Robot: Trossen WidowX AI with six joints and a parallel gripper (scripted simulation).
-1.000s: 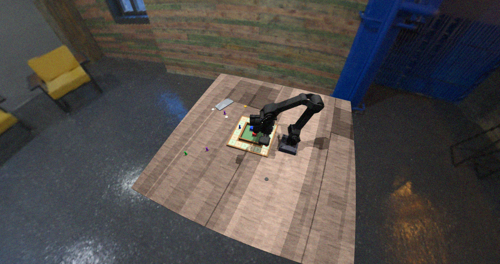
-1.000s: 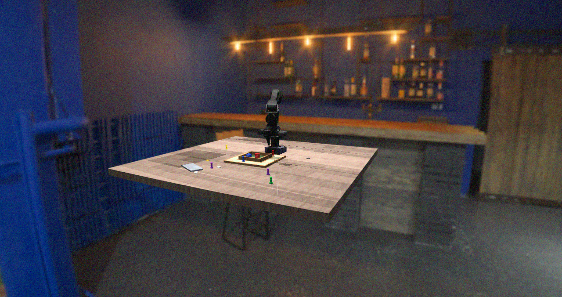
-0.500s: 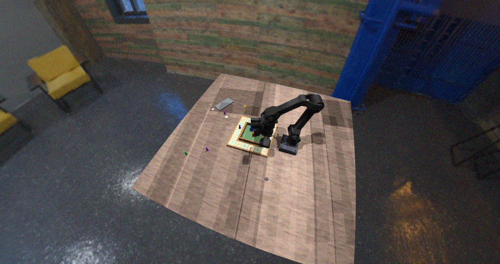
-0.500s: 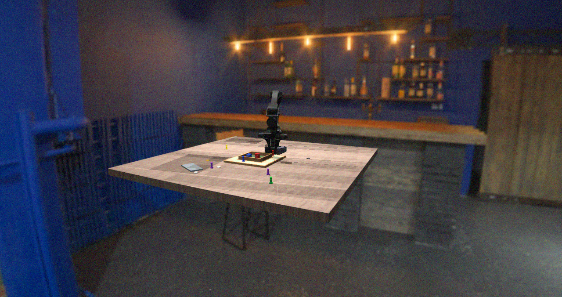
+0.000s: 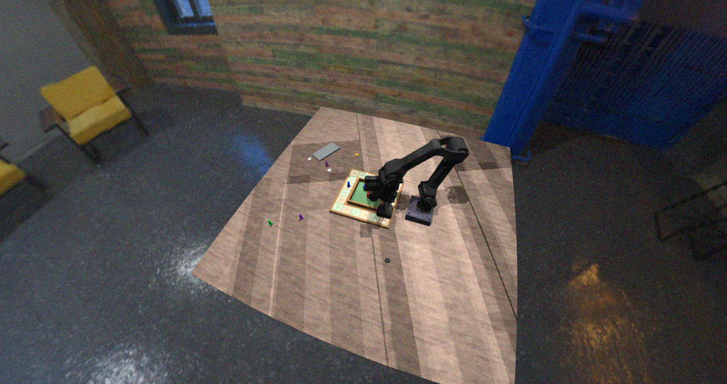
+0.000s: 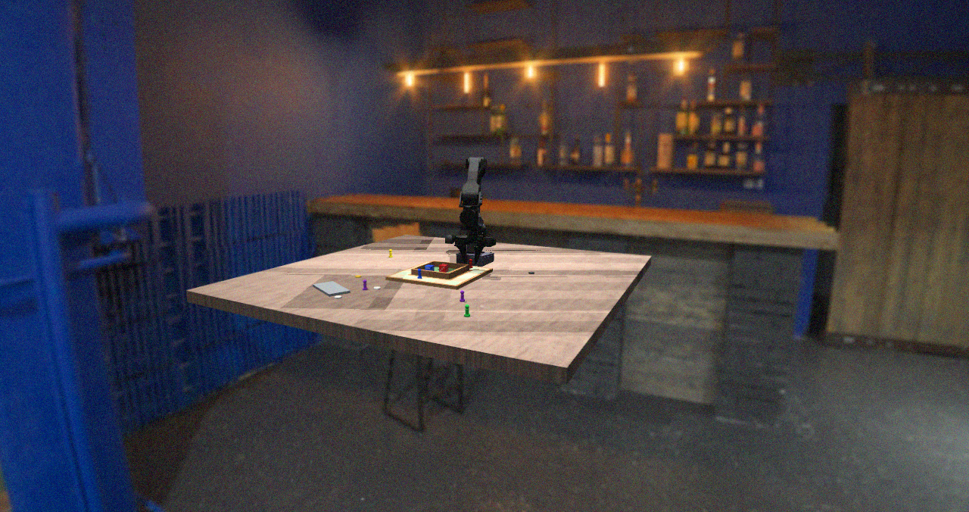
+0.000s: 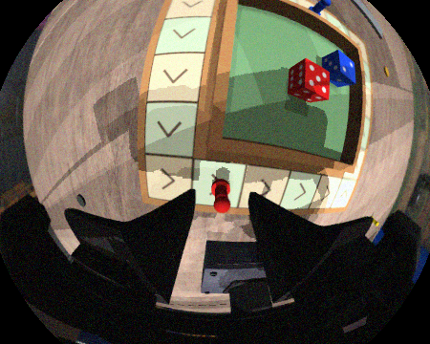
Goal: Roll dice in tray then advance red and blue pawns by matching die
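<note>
Right now the red pawn is right at my gripper tip. Also, from my gripper tip: yellow token: 30 cm to the right, 29 cm ahead, 3 cm below; blue pawn: 23 cm ahead, 7 cm to the right; dark token: 22 cm to the left, 8 cm behind, 3 cm below.
</note>
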